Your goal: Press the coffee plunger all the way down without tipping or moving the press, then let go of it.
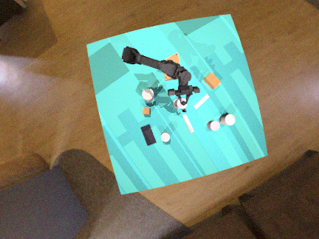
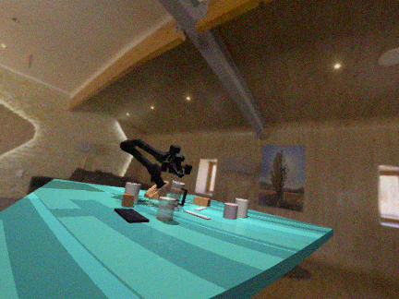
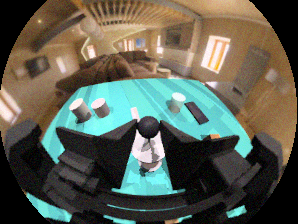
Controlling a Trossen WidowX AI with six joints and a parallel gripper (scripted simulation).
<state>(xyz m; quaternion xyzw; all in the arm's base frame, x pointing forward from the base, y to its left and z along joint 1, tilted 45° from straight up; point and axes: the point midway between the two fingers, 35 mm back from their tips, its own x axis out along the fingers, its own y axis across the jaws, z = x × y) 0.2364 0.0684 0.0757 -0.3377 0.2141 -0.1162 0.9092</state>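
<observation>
Now: the coffee press 9 cm below my gripper tip. Round my gripper tip: small tan cube: 25 cm to the right, 16 cm below, 1 cm behind.
</observation>
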